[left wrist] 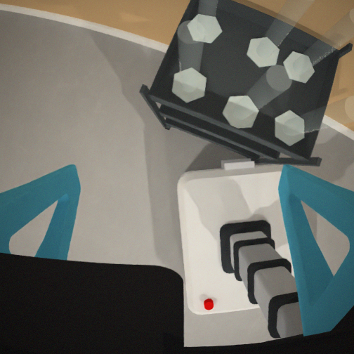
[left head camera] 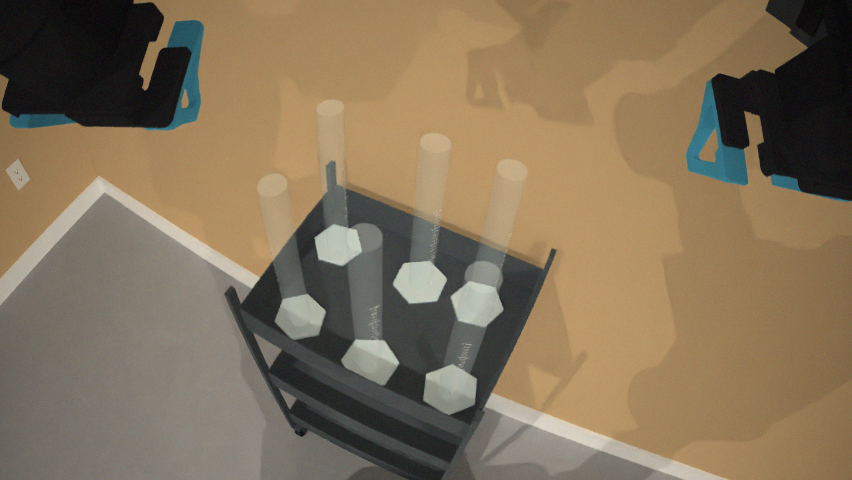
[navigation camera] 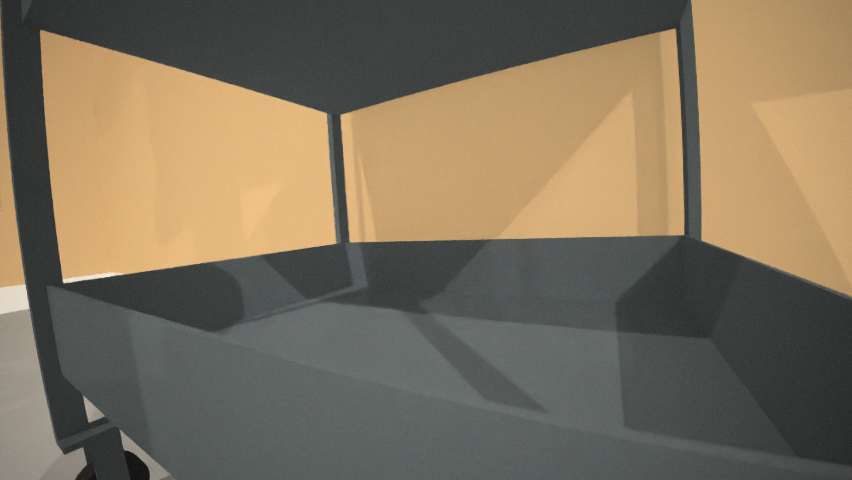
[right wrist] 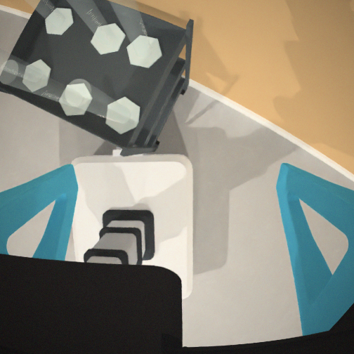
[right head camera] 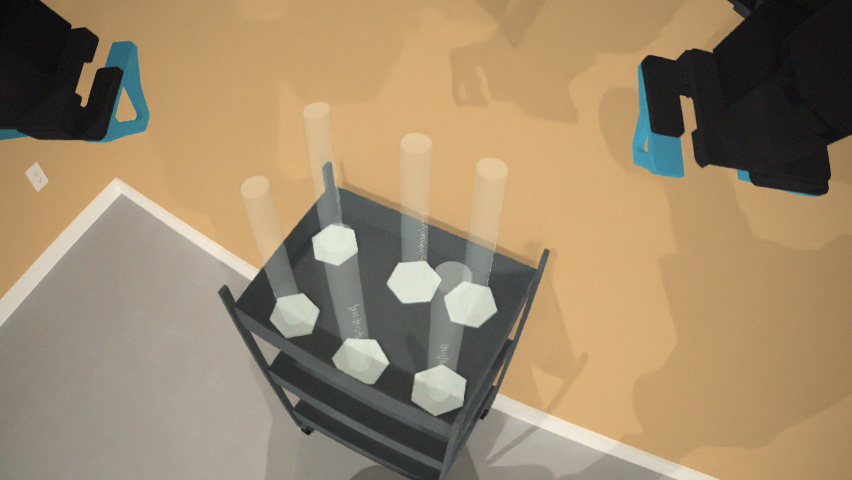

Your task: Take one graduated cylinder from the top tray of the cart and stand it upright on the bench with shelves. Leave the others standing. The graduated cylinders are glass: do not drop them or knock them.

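Places are measured from the left arm's base along level axes (x ahead, y left, z up), in centimetres.
Pixels of known places: left gripper, fingertip midpoint: (left head camera: 143, 111) (right head camera: 103, 123); right gripper, fingertip midpoint: (left head camera: 732, 169) (right head camera: 690, 163).
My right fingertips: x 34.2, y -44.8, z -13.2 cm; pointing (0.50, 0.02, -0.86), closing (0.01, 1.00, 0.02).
Note:
Ahead of a thing's pixels: the offset from my right fingertips to its top centre. "spot": to the spot under its first point.
Several clear graduated cylinders stand upright on pale hexagonal bases on the dark cart's (left head camera: 268, 329) (right head camera: 262, 329) (left wrist: 225, 70) (right wrist: 75, 55) (navigation camera: 238, 405) top tray. The near right cylinder @[spot: dy +15.9, dx +7.7, dz -56.1 cm] (left head camera: 450, 389) (right head camera: 438, 389) (left wrist: 290, 128) (right wrist: 123, 115) and near middle cylinder @[spot: dy +28.4, dx +12.6, dz -56.4 cm] (left head camera: 369, 361) (right head camera: 360, 360) (left wrist: 241, 111) (right wrist: 75, 99) are closest to the front wall. My left gripper (left head camera: 104, 119) (right head camera: 65, 134) (left wrist: 179, 175) is open and empty, left of the cart. My right gripper (left head camera: 760, 178) (right head camera: 712, 172) (right wrist: 176, 174) is open and empty, right of it. The bench with shelves does not show.
My white base (left wrist: 205, 250) (right wrist: 170, 200) stands close against the cart's near side. Cart corner posts @[spot: dy -1.6, dx +29.1, dz -50.9 cm] (left head camera: 549, 261) (right head camera: 543, 262) rise above the tray. A tan wall (left head camera: 745, 298) (right head camera: 745, 298) is behind the cart. The navigation camera looks between two cart trays.

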